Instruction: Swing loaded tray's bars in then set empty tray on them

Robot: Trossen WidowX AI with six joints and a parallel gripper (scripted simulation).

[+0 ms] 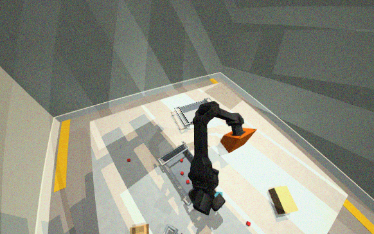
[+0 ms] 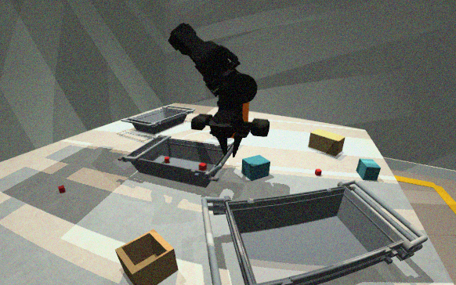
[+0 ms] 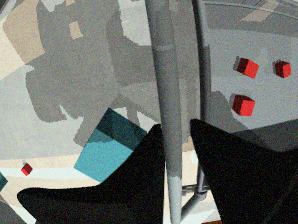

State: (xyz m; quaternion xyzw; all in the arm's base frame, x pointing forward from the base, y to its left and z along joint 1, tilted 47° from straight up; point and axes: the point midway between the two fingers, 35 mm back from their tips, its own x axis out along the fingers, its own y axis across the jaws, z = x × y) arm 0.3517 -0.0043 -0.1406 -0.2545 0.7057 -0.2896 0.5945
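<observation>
Now: gripper tip 450 mm to the left of the tray, 350 mm past it and 20 mm above it.
</observation>
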